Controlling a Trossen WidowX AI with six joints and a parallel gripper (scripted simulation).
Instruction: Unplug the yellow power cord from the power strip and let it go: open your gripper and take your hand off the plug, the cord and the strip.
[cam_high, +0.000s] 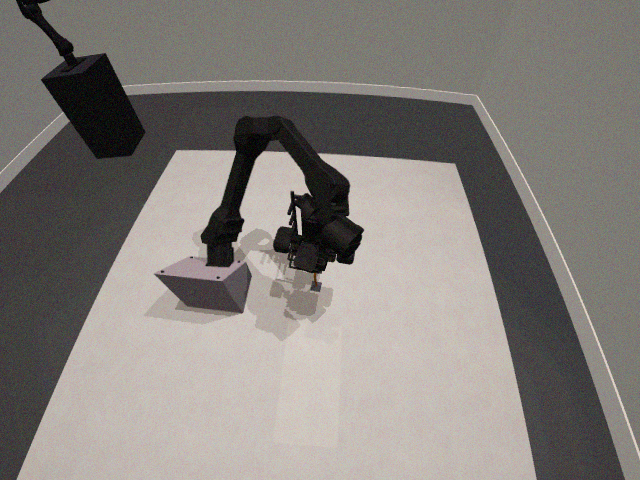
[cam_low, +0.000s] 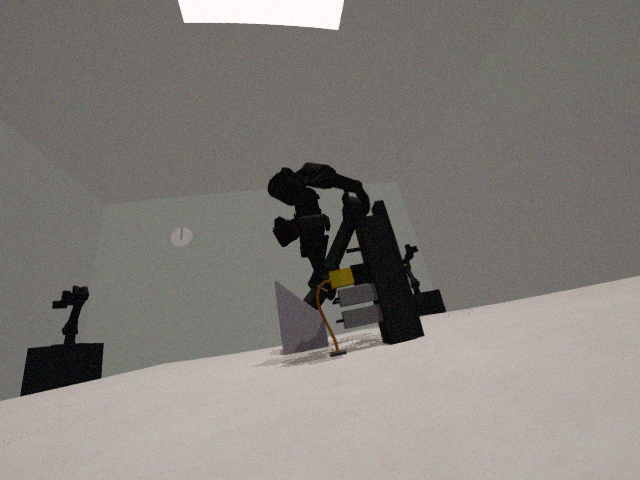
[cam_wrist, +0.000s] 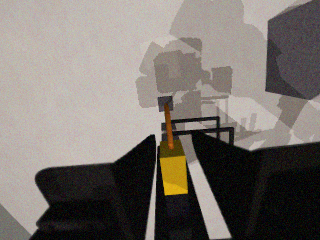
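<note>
The yellow plug is 10 mm ahead of my gripper tip and 60 mm to the left of it.
</note>
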